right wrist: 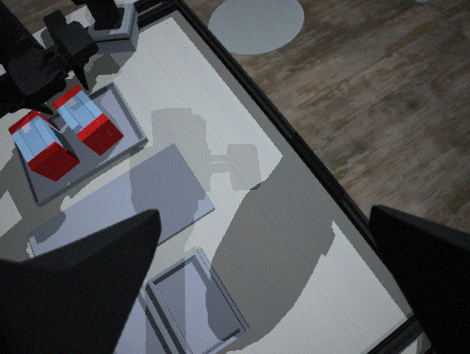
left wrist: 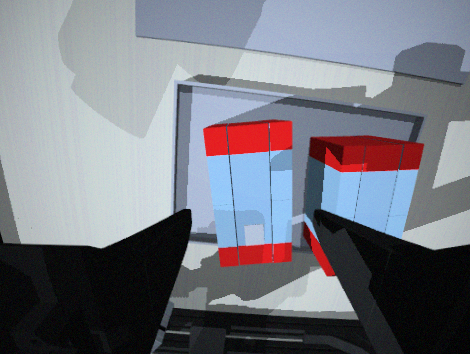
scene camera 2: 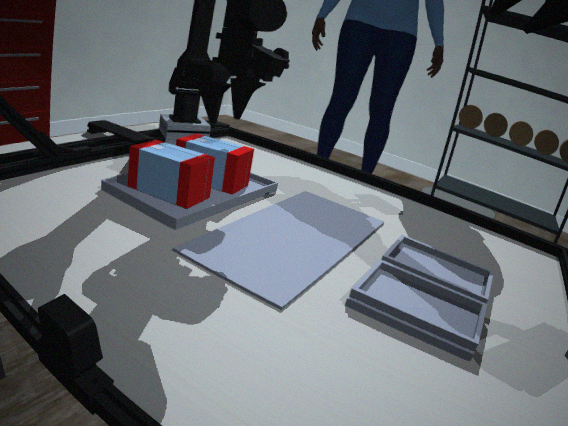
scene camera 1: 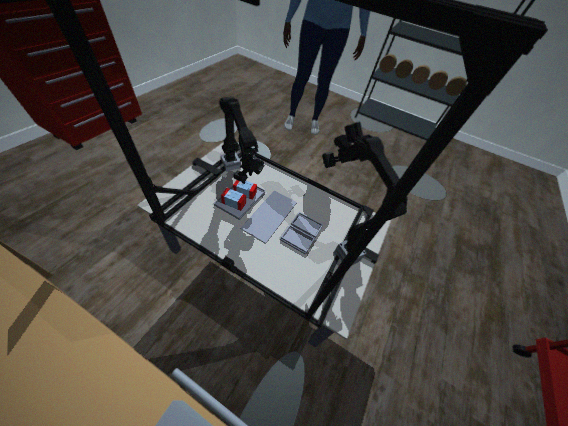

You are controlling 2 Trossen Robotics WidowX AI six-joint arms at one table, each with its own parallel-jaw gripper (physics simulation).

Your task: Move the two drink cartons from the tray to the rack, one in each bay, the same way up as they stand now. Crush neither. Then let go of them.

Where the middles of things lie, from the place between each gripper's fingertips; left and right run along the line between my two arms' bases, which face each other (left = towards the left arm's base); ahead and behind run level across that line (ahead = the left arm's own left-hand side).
Now: the flat grey mat [scene camera 2: 275,254] 220 mm behind my right hand, 150 mm to the left of it and 370 mm below it. Also, from my right hand: shallow grey tray [scene camera 2: 174,216]: 260 mm behind, 350 mm to the left, 370 mm below.
I see my left gripper 11 cm above the shallow grey tray and 5 cm past it. Round my left hand: flat grey mat (20 cm to the right, 11 cm below, 1 cm behind).
